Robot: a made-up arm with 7 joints. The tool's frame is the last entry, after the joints. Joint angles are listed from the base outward.
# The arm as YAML. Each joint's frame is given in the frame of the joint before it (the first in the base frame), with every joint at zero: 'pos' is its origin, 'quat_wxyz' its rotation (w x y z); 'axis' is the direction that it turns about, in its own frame. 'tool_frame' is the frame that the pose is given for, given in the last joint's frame.
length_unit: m
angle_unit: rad
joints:
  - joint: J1
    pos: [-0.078, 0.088, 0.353]
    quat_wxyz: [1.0, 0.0, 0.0, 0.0]
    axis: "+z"
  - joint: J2
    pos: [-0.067, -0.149, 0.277]
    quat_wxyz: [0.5, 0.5, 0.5, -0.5]
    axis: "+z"
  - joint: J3
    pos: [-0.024, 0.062, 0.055]
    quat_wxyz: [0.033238, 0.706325, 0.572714, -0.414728]
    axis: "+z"
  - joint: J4
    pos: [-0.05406, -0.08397, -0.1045]
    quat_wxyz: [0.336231, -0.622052, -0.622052, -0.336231]
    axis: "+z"
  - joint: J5
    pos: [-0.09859, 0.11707, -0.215]
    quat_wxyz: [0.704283, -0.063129, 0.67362, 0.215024]
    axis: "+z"
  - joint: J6
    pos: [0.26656, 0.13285, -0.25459]
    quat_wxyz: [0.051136, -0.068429, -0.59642, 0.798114]
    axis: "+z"
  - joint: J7
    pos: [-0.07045, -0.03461, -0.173]
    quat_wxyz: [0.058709, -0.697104, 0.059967, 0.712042]
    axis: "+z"
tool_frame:
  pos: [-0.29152, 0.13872, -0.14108]
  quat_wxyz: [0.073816, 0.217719, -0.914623, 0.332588]
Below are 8 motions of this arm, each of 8 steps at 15 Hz.
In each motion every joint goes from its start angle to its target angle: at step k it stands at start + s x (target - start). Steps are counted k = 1, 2, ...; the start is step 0. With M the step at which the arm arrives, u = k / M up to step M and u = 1 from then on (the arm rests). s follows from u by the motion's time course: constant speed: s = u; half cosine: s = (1 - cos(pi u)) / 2; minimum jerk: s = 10 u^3 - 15 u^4 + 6 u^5.
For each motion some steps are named. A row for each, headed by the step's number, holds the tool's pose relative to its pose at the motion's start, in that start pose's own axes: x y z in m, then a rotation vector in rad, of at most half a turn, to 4 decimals.
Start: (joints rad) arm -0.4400 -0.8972 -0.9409 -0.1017 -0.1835 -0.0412 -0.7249
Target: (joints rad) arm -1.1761 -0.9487 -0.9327 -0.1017 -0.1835 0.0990 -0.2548
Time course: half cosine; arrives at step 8
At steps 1, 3, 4, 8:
1: 0.0038 -0.0182 0.0133 -0.0007 0.0003 0.0115
3: 0.0471 -0.1393 0.1117 -0.0031 0.0090 0.0911
4: 0.0943 -0.2140 0.1844 -0.0030 0.0218 0.1442
8: 0.2745 -0.3534 0.3747 -0.0036 0.0791 0.2679

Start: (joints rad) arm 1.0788 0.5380 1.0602 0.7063 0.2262 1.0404 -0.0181
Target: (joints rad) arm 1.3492 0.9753 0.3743 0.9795 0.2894 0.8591 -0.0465
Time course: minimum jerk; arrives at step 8
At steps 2, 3, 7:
2: 0.0212 0.0194 0.0410 -0.1252 0.0149 0.0447
3: 0.0498 0.0627 0.1016 -0.3363 0.0249 0.1160
7: 0.0433 0.3277 0.2250 -1.2303 -0.1276 0.3388

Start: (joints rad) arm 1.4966 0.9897 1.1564 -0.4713 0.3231 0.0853 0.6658
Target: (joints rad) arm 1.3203 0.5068 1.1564 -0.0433 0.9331 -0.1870 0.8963
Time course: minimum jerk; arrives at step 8
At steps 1, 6, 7, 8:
1: -0.0009 -0.0023 0.0059 -0.0155 -0.0031 -0.0064
6: -0.0968 0.0064 0.3525 -0.8911 -0.2000 -0.3124
7: -0.1098 0.0225 0.3840 -0.9800 -0.2190 -0.3376
8: -0.1122 0.0257 0.3896 -0.9963 -0.2224 -0.3421

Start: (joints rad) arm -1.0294 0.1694 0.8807 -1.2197 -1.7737 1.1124 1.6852
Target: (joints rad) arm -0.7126 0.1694 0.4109 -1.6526 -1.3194 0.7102 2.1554
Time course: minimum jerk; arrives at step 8
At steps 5, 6, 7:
5: -0.1385 -0.3272 0.2688 0.5555 -0.7137 -0.2459
6: -0.1999 -0.4262 0.2895 0.7017 -0.8688 -0.3210
7: -0.2339 -0.4776 0.2913 0.7777 -0.9454 -0.3617

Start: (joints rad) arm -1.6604 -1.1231 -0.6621 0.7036 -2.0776 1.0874 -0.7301
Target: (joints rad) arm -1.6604 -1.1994 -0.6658 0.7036 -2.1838 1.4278 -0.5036
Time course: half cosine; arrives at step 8
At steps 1, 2, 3, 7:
1: 0.0008 0.0001 0.0048 0.0122 -0.0085 -0.0001
2: 0.0029 0.0000 0.0186 0.0473 -0.0322 -0.0004
3: 0.0054 -0.0012 0.0392 0.1003 -0.0660 -0.0011
7: 0.0095 -0.0185 0.1198 0.3202 -0.1805 -0.0075

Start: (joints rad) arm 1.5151 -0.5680 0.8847 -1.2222 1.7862 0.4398 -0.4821
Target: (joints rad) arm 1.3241 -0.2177 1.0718 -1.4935 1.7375 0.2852 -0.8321
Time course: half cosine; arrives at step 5
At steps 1, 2, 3, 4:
1: -0.0018 0.0042 -0.0155 -0.0235 0.0299 0.0368
2: -0.0090 0.0122 -0.0563 -0.0843 0.1074 0.1283
3: -0.0222 0.0163 -0.1064 -0.1574 0.2014 0.2319
4: -0.0354 0.0151 -0.1461 -0.2151 0.2757 0.3082

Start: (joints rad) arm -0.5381 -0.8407 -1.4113 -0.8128 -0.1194 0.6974 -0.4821
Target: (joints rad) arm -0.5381 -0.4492 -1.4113 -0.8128 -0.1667 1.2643 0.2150
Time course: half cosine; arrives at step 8
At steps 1, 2, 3, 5, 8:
1: 0.0070 -0.0061 0.0096 0.0215 -0.0215 -0.0016
2: 0.0261 -0.0244 0.0372 0.0845 -0.0785 -0.0063
3: 0.0530 -0.0541 0.0786 0.1830 -0.1522 -0.0140
5: 0.1143 -0.1351 0.1718 0.4271 -0.2678 -0.0380
8: 0.1696 -0.2077 0.2363 0.6236 -0.2997 -0.0674

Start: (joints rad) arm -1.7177 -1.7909 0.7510 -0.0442 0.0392 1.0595 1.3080
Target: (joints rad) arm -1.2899 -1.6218 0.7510 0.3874 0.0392 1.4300 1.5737
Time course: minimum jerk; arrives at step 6
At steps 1, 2, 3, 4, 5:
1: 0.0096 0.0084 -0.0061 -0.0263 0.0127 -0.0182
2: 0.0569 0.0456 -0.0416 -0.1579 0.0715 -0.1090
3: 0.1349 0.0902 -0.1189 -0.3847 0.1551 -0.2614
4: 0.2079 0.1107 -0.2137 -0.6221 0.2212 -0.4098
5: 0.2476 0.1109 -0.2763 -0.7699 0.2527 -0.4944

